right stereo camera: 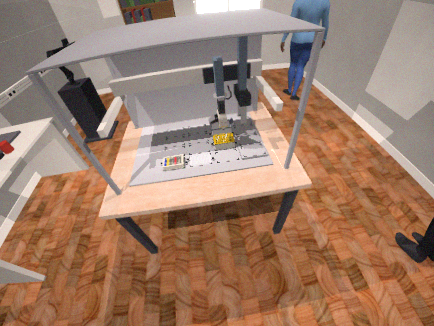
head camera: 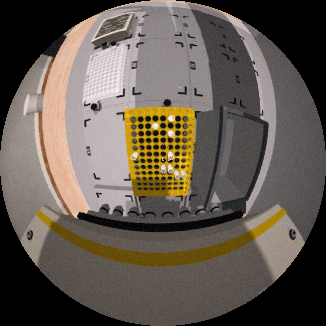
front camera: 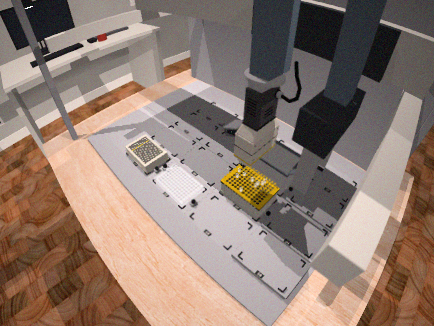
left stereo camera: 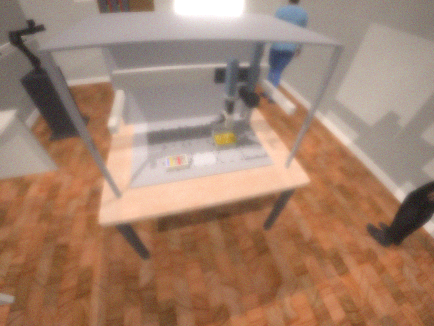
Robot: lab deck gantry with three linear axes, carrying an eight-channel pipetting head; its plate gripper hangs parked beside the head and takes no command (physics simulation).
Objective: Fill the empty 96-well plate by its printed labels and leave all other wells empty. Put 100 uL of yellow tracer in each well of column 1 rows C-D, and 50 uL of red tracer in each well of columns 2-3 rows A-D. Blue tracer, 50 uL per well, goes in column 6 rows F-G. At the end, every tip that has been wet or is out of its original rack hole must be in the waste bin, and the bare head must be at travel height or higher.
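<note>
There's a grey post (left stereo camera: 47,59) that I can see, and I can see the post (right stereo camera: 35,77) in the right stereo camera view as well.
</note>
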